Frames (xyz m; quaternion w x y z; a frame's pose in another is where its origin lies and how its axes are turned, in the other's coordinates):
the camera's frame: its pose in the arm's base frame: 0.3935 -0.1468 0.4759 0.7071 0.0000 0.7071 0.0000
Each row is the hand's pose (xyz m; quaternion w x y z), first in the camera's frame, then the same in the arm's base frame.
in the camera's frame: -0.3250 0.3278 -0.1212 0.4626 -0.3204 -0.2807 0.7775
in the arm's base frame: 0.2723 0.1810 0.8009 0.5256 0.3232 0.1286 0.7764
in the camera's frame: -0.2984 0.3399 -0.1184 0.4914 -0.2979 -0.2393 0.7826
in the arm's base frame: 0.2751 0.1931 0.7743 0.5167 0.3427 0.1783 0.7640
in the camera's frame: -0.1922 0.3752 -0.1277 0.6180 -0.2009 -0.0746 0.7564
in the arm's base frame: 0.2658 0.2284 0.6681 0.4897 0.3928 0.3842 0.6769
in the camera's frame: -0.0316 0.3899 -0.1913 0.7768 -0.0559 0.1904 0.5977
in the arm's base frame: 0.2022 0.2431 0.5075 0.4146 0.3831 0.6839 0.4622
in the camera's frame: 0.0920 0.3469 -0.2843 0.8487 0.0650 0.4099 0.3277
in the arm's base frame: 0.1092 0.2001 0.3839 0.3103 0.2777 0.8900 0.1858
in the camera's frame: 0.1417 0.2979 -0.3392 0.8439 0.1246 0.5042 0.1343
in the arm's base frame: 0.0543 0.1511 0.3342 0.2402 0.1831 0.9533 0.0069
